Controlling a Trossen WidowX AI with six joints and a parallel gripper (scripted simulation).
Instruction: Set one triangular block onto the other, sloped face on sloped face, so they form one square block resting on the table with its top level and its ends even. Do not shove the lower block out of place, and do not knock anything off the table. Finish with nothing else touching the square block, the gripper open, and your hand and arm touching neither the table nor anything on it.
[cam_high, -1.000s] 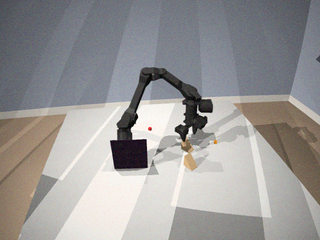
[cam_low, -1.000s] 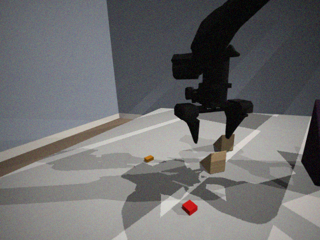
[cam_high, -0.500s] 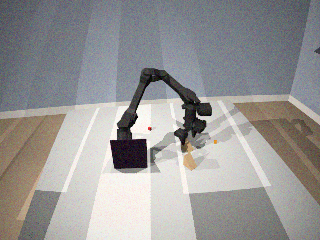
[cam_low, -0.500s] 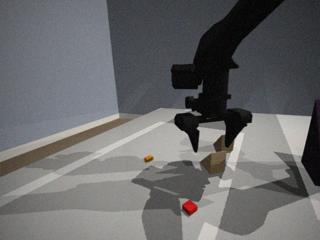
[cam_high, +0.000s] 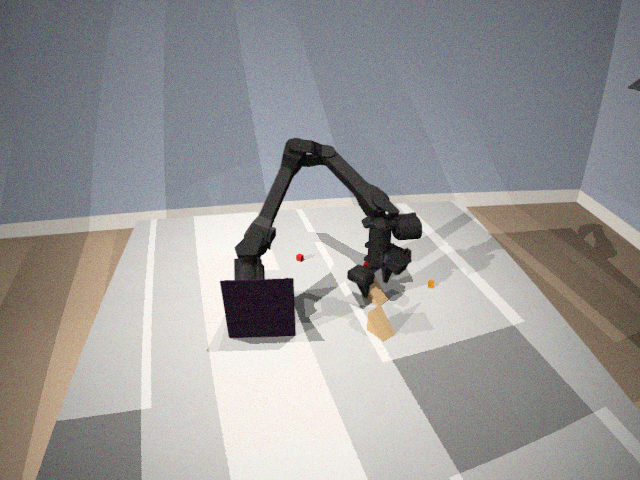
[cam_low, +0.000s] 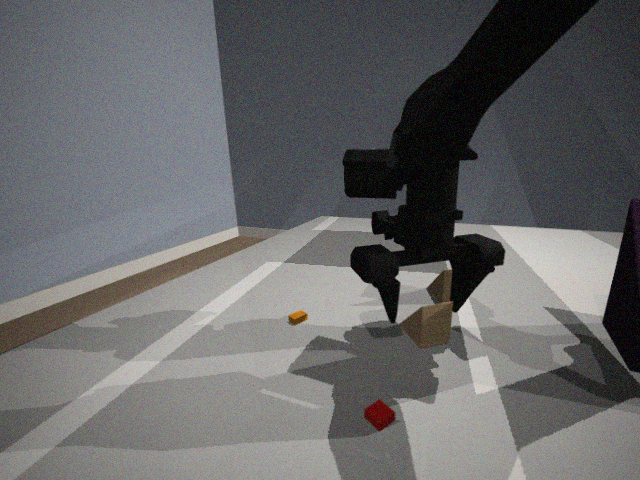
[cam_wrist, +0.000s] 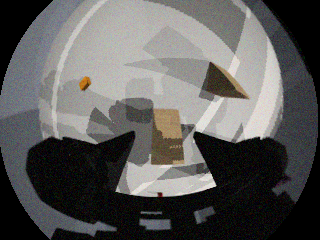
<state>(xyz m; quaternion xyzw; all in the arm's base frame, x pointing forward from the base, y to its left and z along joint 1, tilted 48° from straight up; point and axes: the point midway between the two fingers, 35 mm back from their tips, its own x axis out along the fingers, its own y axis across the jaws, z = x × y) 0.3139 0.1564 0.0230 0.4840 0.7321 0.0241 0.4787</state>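
The tan triangular block lies 1 cm to the left of my gripper tip, 1 cm below it and 1 cm behind it. Also, from my gripper tip: small orange cube: 17 cm ahead, 5 cm to the left, 2 cm below; then small red cube: 21 cm behind, 20 cm to the left, 2 cm below.
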